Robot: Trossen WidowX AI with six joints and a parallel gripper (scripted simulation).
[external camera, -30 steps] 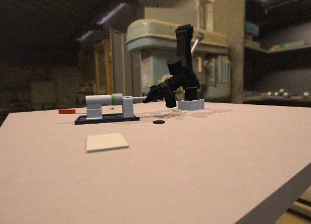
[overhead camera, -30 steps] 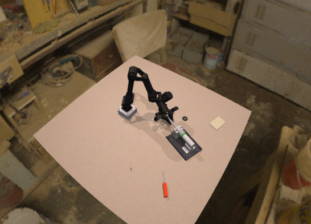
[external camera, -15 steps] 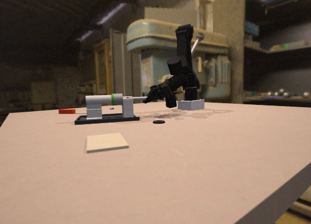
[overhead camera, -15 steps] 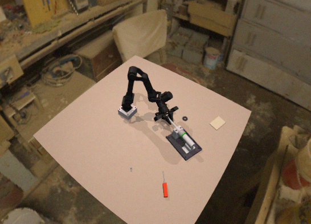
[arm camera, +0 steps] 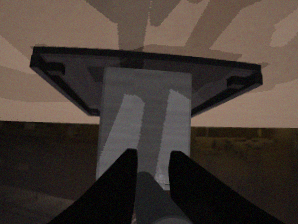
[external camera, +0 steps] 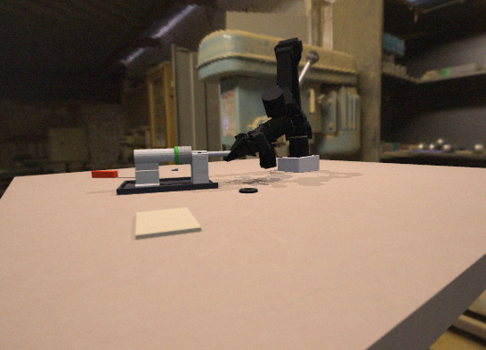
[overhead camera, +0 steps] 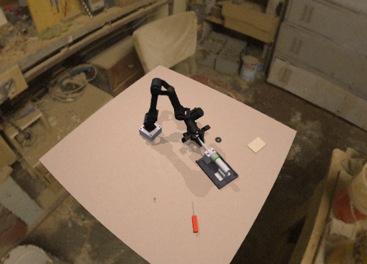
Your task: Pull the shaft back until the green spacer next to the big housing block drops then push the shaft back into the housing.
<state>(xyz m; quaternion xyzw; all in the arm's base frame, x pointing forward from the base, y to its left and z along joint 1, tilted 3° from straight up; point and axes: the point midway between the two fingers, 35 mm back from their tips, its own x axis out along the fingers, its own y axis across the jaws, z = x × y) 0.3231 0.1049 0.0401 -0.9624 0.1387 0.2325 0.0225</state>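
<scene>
The grey shaft is 50 mm ahead of my gripper tip, 10 mm to the right of it and 20 mm above it. Round my gripper tip: tan square pad: 250 mm ahead, 280 mm to the left, 60 mm below; then black washer: 20 mm ahead, 150 mm to the left, 60 mm below; then green spacer: 120 mm ahead, 40 mm to the right, 20 mm above.
</scene>
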